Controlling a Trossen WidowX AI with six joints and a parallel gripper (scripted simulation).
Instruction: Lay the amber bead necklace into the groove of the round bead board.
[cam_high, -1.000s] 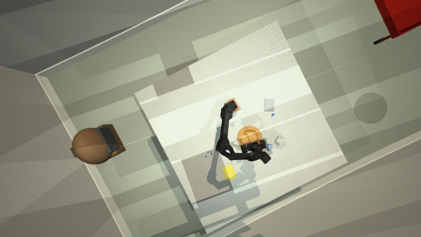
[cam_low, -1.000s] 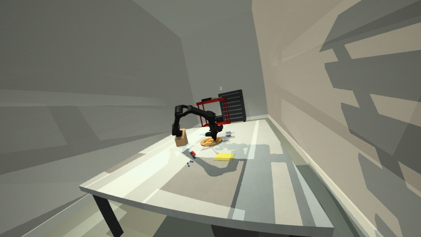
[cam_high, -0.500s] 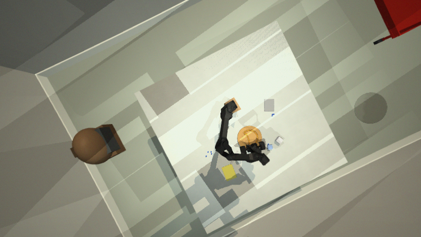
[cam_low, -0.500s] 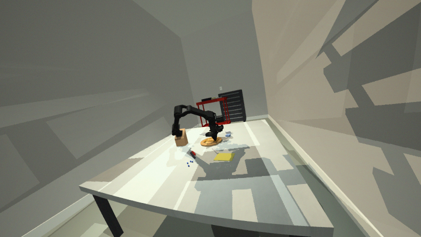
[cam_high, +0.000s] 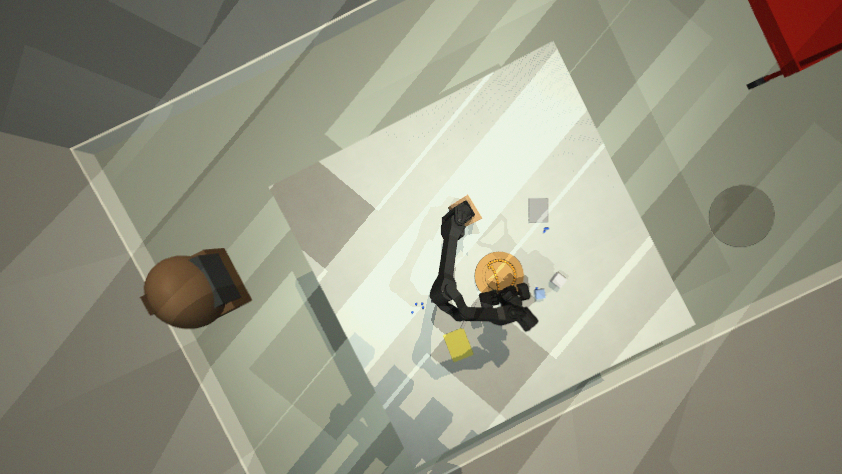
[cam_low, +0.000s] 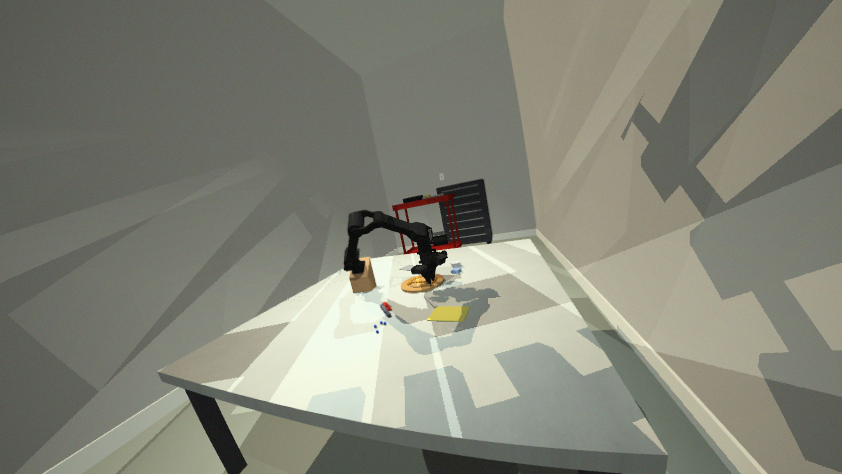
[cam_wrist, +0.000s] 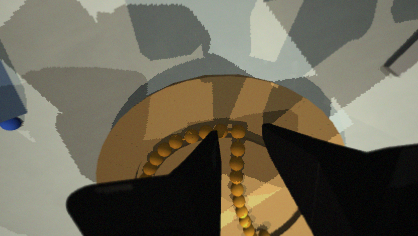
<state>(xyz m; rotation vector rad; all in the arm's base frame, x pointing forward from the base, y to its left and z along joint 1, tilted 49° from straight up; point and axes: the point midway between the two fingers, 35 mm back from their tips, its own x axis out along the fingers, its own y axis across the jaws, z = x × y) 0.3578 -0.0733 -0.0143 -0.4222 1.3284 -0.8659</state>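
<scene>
My gripper tip is now 50 mm past the round bead board, 40 mm to the right of it and 10 mm above it. The rest, counted from my gripper tip: light blue cube (140 mm to the left, 100 mm ahead, 10 mm below); then red-handled tool (190 mm to the right, 140 mm behind, 10 mm below); then white cube (230 mm to the left, 90 mm ahead).
</scene>
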